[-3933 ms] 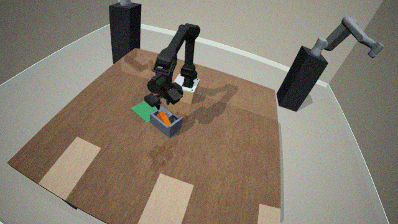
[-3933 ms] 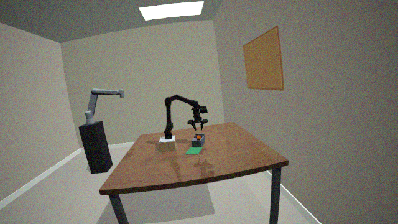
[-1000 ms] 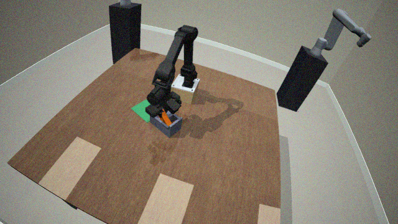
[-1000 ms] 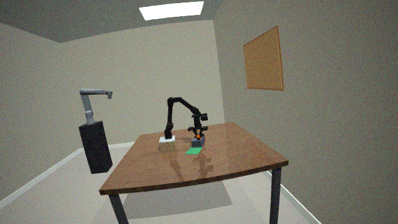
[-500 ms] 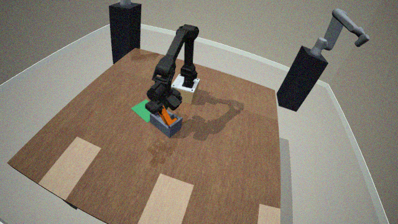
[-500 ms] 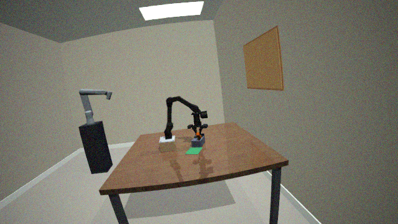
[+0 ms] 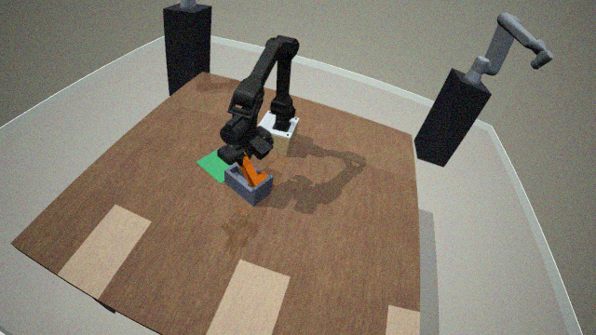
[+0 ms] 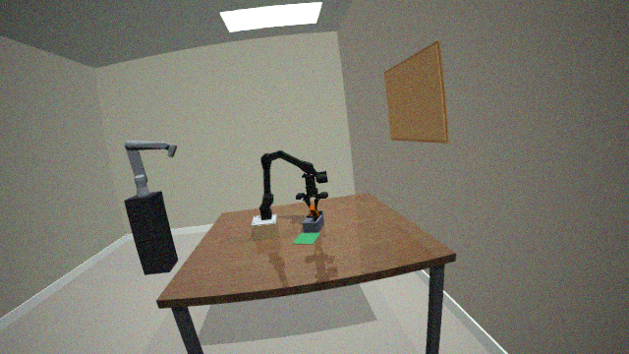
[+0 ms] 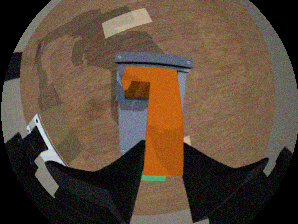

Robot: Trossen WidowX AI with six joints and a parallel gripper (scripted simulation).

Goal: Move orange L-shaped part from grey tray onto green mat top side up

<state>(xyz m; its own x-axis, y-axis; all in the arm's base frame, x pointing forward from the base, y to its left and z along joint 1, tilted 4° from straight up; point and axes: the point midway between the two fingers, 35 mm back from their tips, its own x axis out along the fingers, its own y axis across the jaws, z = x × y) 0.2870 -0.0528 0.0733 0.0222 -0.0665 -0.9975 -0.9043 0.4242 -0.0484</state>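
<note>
My gripper tip is 140 mm above the green mat, 120 mm to the left of it and 70 mm past it. The rest, counted from my gripper tip: orange L-shaped part 40 mm to the left, 30 mm below.
</note>
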